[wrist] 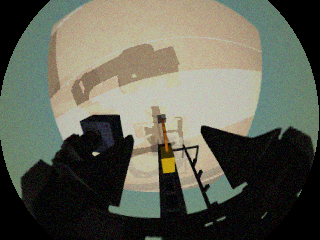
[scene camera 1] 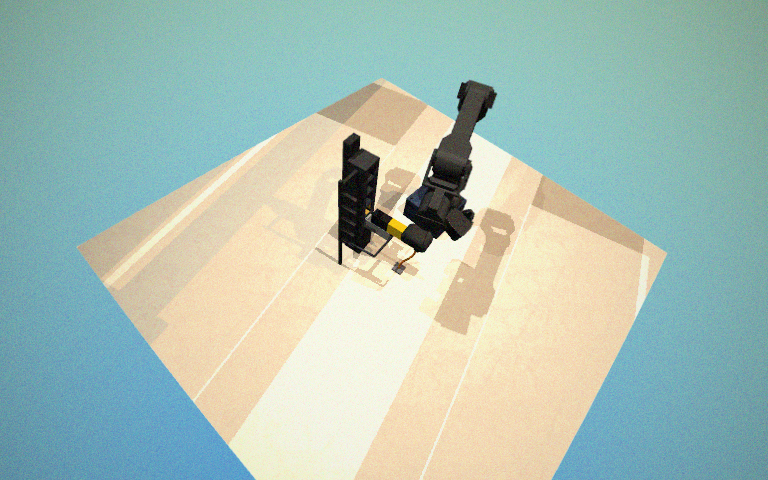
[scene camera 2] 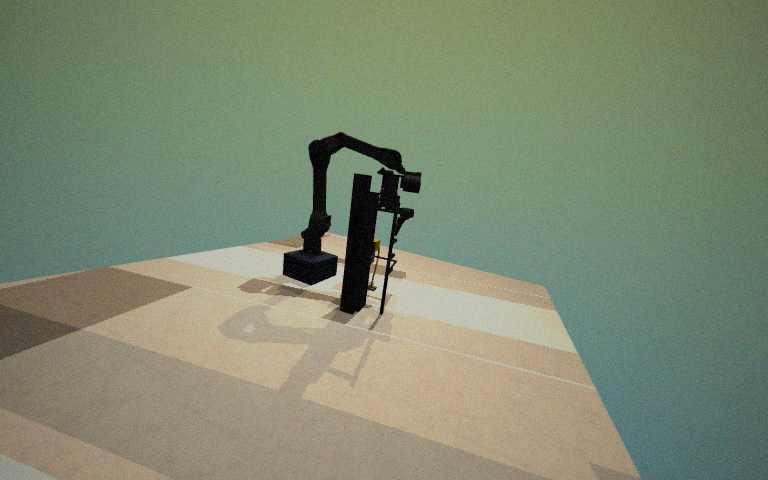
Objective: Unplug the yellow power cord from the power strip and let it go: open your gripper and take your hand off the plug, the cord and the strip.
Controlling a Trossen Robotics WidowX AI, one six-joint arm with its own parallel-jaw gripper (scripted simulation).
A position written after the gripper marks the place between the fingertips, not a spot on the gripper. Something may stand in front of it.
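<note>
In scene camera 1 you'd see the gripper [scene camera 1: 426, 239], and it's open with nothing in it. The wrist view has the gripper [wrist: 167, 134] too.
</note>
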